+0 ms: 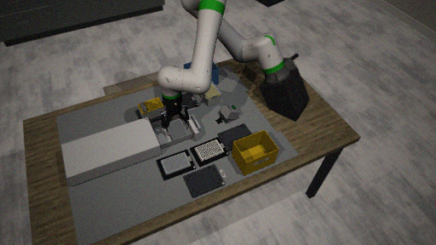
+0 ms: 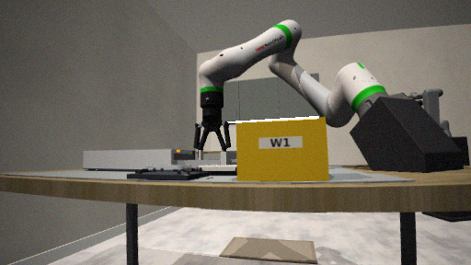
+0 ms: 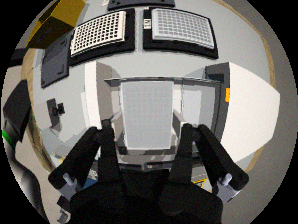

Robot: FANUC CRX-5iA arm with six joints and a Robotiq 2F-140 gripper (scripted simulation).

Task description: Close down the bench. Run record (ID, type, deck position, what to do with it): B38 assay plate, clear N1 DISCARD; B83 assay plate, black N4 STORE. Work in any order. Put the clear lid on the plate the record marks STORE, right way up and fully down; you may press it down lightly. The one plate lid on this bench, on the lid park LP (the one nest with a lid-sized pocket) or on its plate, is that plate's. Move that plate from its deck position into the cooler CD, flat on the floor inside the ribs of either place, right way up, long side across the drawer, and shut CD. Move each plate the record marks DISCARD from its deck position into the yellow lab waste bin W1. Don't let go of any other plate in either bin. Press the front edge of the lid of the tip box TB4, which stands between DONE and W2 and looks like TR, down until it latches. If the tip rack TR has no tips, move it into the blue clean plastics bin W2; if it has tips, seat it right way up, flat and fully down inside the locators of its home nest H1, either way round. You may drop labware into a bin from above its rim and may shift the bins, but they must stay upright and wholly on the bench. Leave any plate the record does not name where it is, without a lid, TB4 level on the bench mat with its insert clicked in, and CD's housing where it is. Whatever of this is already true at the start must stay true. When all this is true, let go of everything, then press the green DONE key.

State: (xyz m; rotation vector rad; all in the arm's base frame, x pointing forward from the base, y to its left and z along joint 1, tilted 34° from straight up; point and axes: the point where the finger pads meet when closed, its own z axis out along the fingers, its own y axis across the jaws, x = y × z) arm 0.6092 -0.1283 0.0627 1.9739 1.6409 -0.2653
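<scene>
Right now my hand is 1 cm above the clear lid. From my hand the other things lie so: cooler CD: 17 cm ahead, 4 cm to the right, 1 cm below; black plate: 2 cm below; cooler drawer: 3 cm ahead, 2 cm below, 1 cm to the right.
</scene>
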